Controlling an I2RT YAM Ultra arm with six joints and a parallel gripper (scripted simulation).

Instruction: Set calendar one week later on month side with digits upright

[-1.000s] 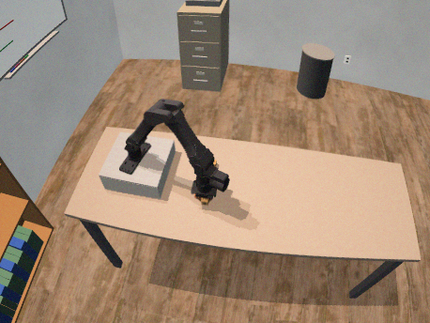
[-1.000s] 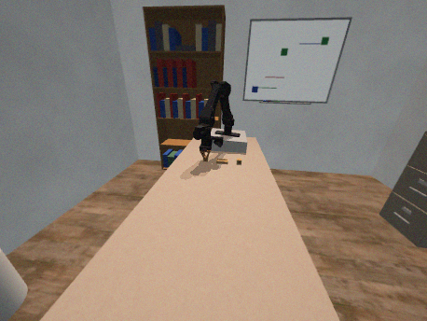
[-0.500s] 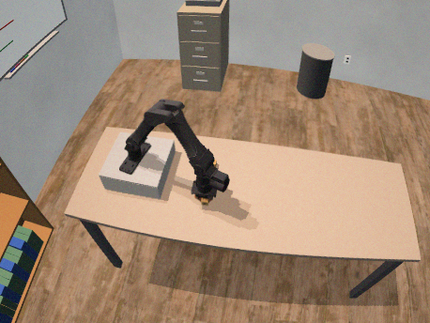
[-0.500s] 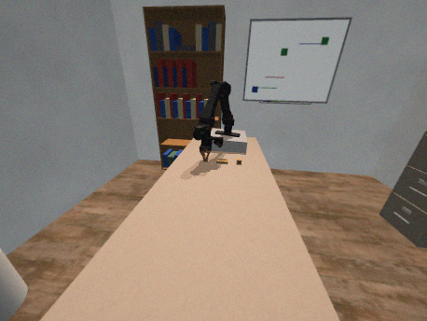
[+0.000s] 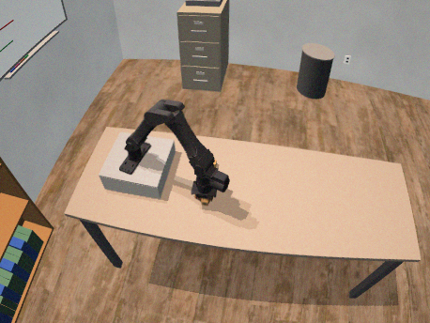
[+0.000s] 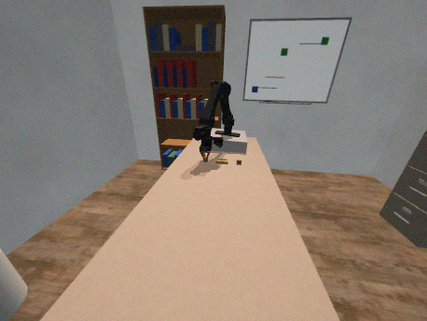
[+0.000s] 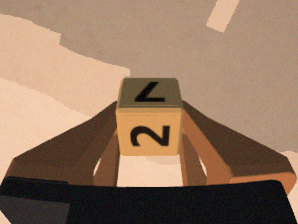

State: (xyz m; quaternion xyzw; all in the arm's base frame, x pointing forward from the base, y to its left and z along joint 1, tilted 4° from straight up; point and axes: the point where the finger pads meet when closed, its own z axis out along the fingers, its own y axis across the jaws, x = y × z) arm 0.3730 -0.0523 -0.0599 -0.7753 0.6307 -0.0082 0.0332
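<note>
My hand is 21 cm to the right of the wooden digit cube and 4 cm past it. Also, from my hand: calendar tray (10 cm to the left, 2 cm behind, 1 cm below).
</note>
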